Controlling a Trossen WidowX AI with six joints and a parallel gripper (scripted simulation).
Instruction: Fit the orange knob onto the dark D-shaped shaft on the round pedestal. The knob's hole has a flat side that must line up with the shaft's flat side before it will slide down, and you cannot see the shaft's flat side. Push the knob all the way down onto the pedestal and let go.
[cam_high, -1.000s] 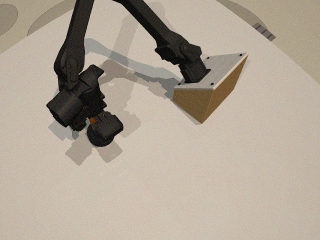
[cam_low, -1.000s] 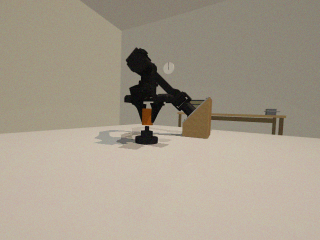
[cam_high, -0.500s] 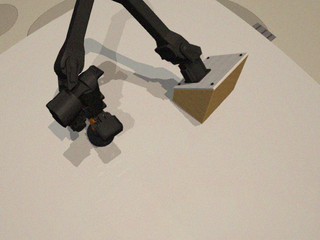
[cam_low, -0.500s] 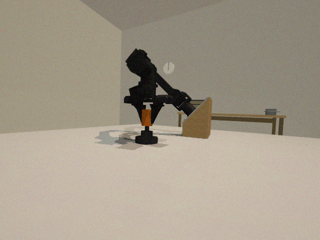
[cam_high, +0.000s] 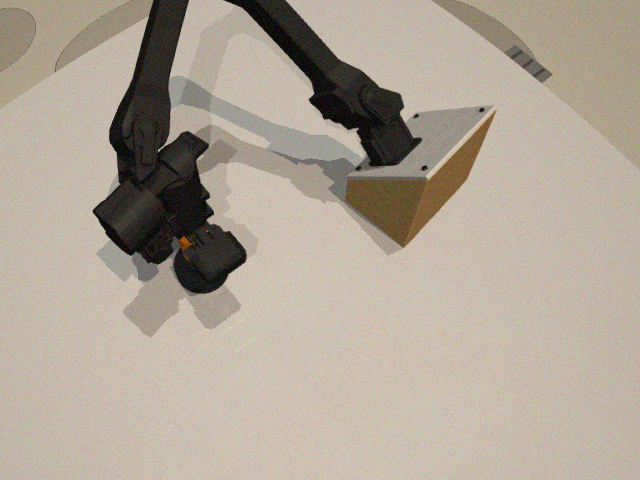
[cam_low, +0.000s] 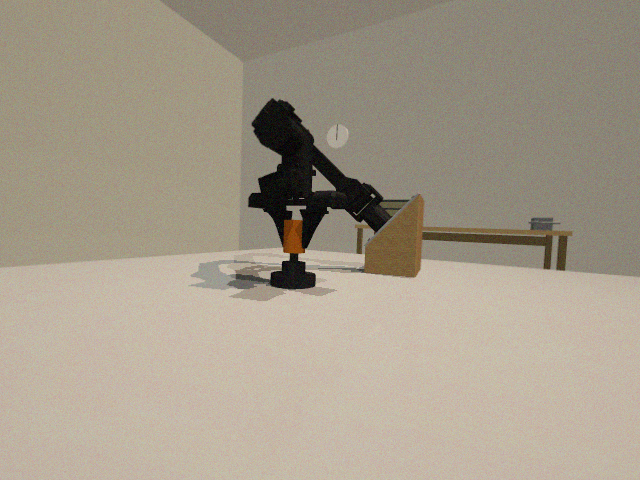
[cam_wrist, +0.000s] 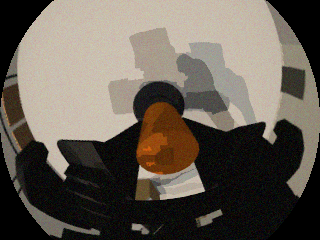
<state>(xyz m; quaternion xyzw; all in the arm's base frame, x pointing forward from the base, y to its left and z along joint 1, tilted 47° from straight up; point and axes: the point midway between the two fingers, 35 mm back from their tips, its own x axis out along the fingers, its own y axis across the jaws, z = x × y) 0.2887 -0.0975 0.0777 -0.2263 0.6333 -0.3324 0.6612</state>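
Right now the orange knob is 20 mm above my gripper tip. From my gripper tip the other things lie so: round dark pedestal (40 mm below).
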